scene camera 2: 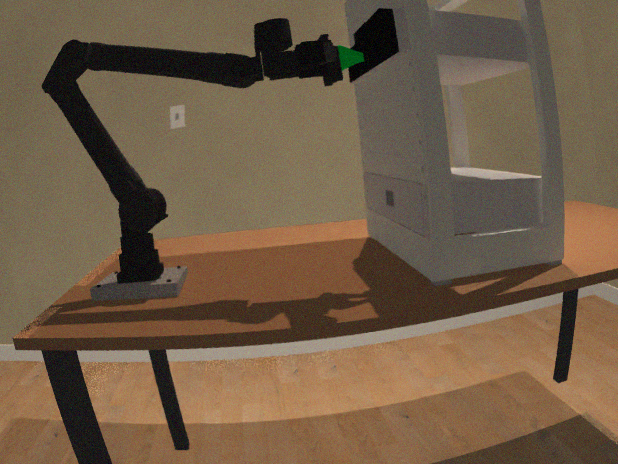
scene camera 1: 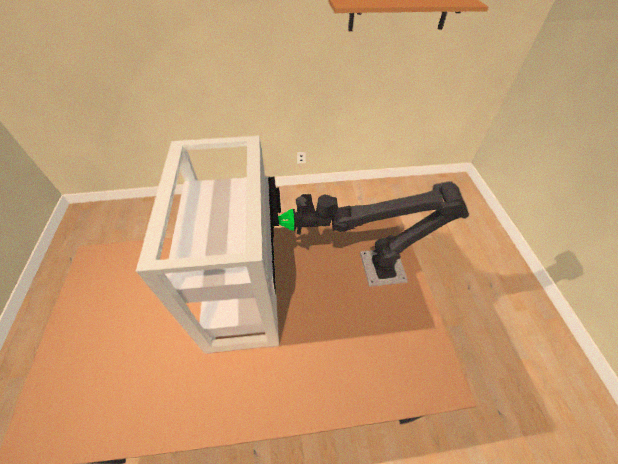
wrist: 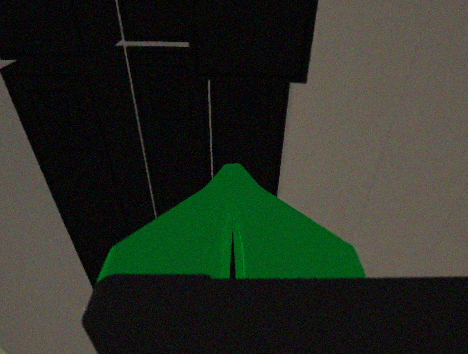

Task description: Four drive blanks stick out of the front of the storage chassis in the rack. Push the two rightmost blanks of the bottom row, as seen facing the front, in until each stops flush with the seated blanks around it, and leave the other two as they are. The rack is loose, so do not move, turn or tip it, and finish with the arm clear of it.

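Places are measured from the arm's base along level axes (x ahead, y left, z up), in metres.
Pixels of known places: gripper, fingertip midpoint: (wrist: 232, 176); arm's base, origin of the base link: (scene camera 2: 141, 276) (scene camera 1: 383, 266).
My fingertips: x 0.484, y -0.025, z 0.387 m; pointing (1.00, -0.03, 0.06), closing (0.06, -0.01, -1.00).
Observation:
Ahead of a thing's pixels: the offset from my fingertips to its top centre. "*": to the spot under its first point. Level surfaces: height alone.
The white rack (scene camera 1: 256, 200) (scene camera 2: 442, 200) stands upright on the table, with the black chassis front @[* dx -0.027, dy -0.159, dz +0.007 m] (scene camera 2: 382, 37) high on its front face. My gripper (scene camera 1: 280, 219) (scene camera 2: 363, 56) (wrist: 232, 176) is shut and empty, its green fingertips together at the chassis front; contact cannot be told. In the wrist view, turned on its side, the tips overlap the lower part of a bottom-row blank @[dx +0.060, dy +0.002, dz +0.008 m] (wrist: 250, 130). That blank lies deeper than the neighbouring blank @[* dx -0.034, dy -0.059, dz -0.007 m] (wrist: 255, 40) above it in the picture, which has a raised edge. The fingers hide part of the row. Dark shading hides the other blanks' exact depths.
A light panel (wrist: 375, 125) of the rack's front borders the bottom row. The table @[dz -0.406 m] (scene camera 1: 300, 390) (scene camera 2: 270, 255) carries the rack and the arm's base plate (scene camera 1: 372, 275) (scene camera 2: 135, 289). A shelf (scene camera 1: 407, 6) shows at the top of scene camera 1.

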